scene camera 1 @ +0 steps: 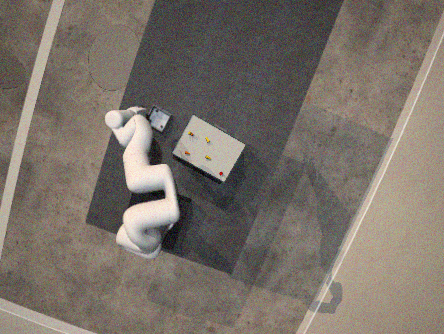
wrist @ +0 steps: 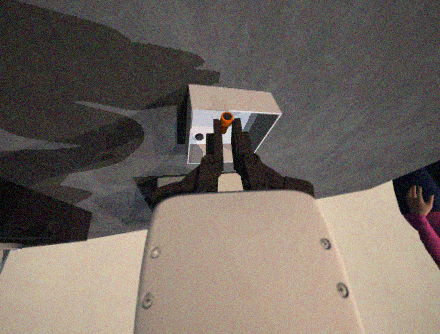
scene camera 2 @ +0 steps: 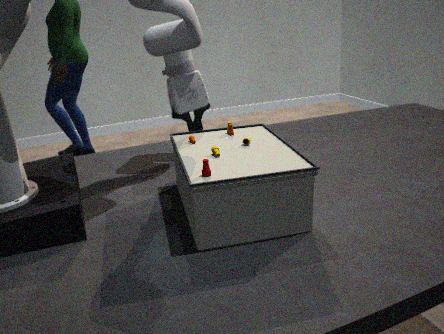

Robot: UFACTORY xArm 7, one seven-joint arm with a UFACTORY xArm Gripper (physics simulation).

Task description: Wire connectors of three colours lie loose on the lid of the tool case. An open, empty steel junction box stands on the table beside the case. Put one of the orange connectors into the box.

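Places are measured from the arm's base along level axes (x back, y right, z up), in millimetres.
Pixels of known places: gripper, fingertip midpoint: (scene camera 1: 147, 117) (wrist: 226, 130); arm's base at its link origin: (scene camera 2: 7, 198).
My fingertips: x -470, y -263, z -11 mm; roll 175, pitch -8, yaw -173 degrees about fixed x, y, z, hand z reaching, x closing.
Observation:
Ahead of a thing's pixels: the offset from my fingertips to its top centre.
My gripper (scene camera 2: 195, 125) (wrist: 226, 130) is shut on an orange connector @(dx +2, dy -7, dz +6 mm) (wrist: 226, 119), whose open round end shows between the fingertips. In the wrist view they overlap the inside of the open steel junction box @(dx -13, dy +46, dz -21 mm) (wrist: 232, 100) (scene camera 1: 160, 119); how high they are above it is hard to tell. The box is hidden in scene camera 2. On the lid of the tool case @(dx +19, dy +351, dz +67 mm) (scene camera 1: 225, 145) (scene camera 2: 255, 205) are an orange connector @(dx +83, dy +262, dz +75 mm) (scene camera 1: 187, 153) (scene camera 2: 192, 139), an upright orange-and-yellow piece @(dx -9, dy +252, dz +85 mm) (scene camera 1: 191, 134) (scene camera 2: 230, 128), two yellow connectors @(dx +65, dy +364, dz +78 mm) (scene camera 1: 208, 158) (scene camera 2: 215, 151) @(dx -14, dy +328, dz +78 mm) (scene camera 1: 207, 140) (scene camera 2: 246, 142) and a red connector @(dx +113, dy +451, dz +90 mm) (scene camera 1: 221, 173) (scene camera 2: 206, 168).
The tool case stands beside the junction box, a narrow gap apart. The arm's base is on a dark block (scene camera 2: 40, 227). A person in a green top (scene camera 2: 69, 45) is behind the table, and a pink-sleeved arm (wrist: 427, 237) shows at the wrist view's right edge.

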